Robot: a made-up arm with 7 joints. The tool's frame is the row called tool. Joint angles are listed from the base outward. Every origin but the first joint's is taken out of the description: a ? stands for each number. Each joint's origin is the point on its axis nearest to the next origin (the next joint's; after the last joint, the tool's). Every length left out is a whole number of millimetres.
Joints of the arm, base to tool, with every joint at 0 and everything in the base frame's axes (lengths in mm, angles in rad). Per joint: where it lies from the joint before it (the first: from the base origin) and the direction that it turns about. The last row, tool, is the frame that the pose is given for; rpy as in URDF.
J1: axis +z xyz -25 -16 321
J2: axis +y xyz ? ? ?
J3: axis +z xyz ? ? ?
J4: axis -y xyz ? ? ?
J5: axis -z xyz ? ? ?
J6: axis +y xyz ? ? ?
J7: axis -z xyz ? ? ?
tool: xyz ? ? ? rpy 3.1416 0 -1.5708
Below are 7 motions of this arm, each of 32 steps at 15 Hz.
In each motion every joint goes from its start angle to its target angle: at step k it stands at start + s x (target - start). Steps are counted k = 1, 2, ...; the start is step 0. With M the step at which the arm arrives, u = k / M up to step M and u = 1 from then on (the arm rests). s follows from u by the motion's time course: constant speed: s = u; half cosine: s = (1 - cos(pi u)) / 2; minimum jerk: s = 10 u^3 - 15 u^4 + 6 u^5.
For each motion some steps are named. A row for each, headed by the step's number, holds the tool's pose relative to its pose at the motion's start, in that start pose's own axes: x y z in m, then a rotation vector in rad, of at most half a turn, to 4 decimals.
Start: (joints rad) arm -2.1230 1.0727 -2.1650 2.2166 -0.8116 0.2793 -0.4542
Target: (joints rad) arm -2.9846 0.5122 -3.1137 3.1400 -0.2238 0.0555 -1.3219
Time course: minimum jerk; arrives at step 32
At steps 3, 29, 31, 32:
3: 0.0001 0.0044 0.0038 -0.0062 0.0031 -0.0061
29: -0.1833 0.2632 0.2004 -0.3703 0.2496 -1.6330
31: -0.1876 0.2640 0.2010 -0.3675 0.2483 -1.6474
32: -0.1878 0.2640 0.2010 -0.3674 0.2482 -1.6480

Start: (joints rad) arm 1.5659 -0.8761 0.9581 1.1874 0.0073 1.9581 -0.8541
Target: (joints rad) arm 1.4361 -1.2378 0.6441 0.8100 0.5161 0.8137 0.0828
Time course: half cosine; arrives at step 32
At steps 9, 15, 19, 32:
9: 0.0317 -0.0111 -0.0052 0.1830 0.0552 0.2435
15: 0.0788 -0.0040 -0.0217 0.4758 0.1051 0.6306
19: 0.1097 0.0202 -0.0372 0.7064 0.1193 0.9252
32: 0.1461 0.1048 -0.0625 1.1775 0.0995 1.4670

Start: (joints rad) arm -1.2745 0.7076 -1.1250 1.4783 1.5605 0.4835 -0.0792
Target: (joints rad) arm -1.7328 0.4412 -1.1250 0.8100 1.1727 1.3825 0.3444
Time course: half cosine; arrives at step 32
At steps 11, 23, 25, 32:
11: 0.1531 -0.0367 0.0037 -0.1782 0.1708 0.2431
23: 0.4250 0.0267 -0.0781 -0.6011 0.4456 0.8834
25: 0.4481 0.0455 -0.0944 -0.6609 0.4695 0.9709
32: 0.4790 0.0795 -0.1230 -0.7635 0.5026 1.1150

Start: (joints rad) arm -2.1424 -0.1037 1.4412 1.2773 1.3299 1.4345 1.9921
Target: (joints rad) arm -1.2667 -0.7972 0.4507 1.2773 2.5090 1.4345 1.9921
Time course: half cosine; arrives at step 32
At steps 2, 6, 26, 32:
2: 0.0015 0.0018 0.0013 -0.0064 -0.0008 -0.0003
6: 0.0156 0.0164 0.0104 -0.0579 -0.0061 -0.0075
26: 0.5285 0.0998 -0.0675 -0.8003 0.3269 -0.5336
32: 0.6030 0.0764 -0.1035 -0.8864 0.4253 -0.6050

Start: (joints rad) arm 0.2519 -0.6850 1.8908 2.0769 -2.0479 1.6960 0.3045
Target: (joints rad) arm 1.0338 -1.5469 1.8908 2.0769 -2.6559 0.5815 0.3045
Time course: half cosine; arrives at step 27
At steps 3, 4, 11, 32:
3: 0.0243 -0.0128 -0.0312 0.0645 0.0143 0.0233
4: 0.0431 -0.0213 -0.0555 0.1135 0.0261 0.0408
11: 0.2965 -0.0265 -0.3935 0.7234 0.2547 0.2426
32: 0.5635 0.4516 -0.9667 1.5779 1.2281 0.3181

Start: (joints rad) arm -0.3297 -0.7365 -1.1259 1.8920 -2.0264 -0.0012 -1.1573
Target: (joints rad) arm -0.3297 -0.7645 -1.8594 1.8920 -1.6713 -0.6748 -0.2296
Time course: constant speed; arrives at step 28
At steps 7, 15, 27, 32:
7: -0.0866 -0.0032 -0.0137 0.0590 -0.0276 0.2744
15: -0.1816 0.0032 -0.0448 0.0939 -0.0658 0.5959
27: -0.3095 0.0286 -0.1205 0.0867 -0.1102 1.0751
32: -0.3191 0.0314 -0.1283 0.0834 -0.1122 1.1141

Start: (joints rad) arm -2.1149 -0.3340 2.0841 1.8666 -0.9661 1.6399 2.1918
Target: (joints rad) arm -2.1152 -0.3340 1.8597 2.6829 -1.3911 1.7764 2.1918
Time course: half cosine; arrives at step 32
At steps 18, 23, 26, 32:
18: -0.0965 -0.3088 -0.0822 0.1893 -0.1869 0.5196
23: -0.0834 -0.4283 -0.1181 0.2686 -0.2366 0.7223
26: -0.0688 -0.4802 -0.1349 0.3047 -0.2557 0.8150
32: -0.0521 -0.5233 -0.1494 0.3356 -0.2704 0.8952

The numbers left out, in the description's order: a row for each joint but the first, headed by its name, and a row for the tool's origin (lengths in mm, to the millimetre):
J2: 9 38 0
J3: -13 0 438
J4: 57 5 0
J5: 91 0 -443
J6: -18 34 0
J7: 138 0 -183
tool: 0 -15 0

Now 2 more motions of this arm.
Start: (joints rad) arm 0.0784 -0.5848 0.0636 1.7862 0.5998 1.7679 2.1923
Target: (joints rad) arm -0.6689 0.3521 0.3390 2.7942 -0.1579 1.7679 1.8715
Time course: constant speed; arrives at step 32
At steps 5, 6, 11, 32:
5: -0.0935 -0.0043 0.0081 0.1231 -0.1178 0.0180
6: -0.1126 -0.0075 0.0085 0.1472 -0.1397 0.0223
11: -0.2086 -0.0356 0.0040 0.2651 -0.2418 0.0490
32: -0.5054 -0.3760 -0.1548 0.7107 -0.5821 0.3034

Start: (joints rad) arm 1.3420 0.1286 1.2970 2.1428 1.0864 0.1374 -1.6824
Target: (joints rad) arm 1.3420 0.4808 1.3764 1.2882 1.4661 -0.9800 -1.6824
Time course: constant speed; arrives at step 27
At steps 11, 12, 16, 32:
11: -0.0111 0.2997 -0.0489 -0.4226 0.2713 0.2611
12: -0.0166 0.3238 -0.0588 -0.4669 0.2942 0.2764
16: -0.0439 0.4111 -0.1059 -0.6519 0.3807 0.3212
32: -0.1420 0.5621 -0.2743 -1.1989 0.5594 0.2920

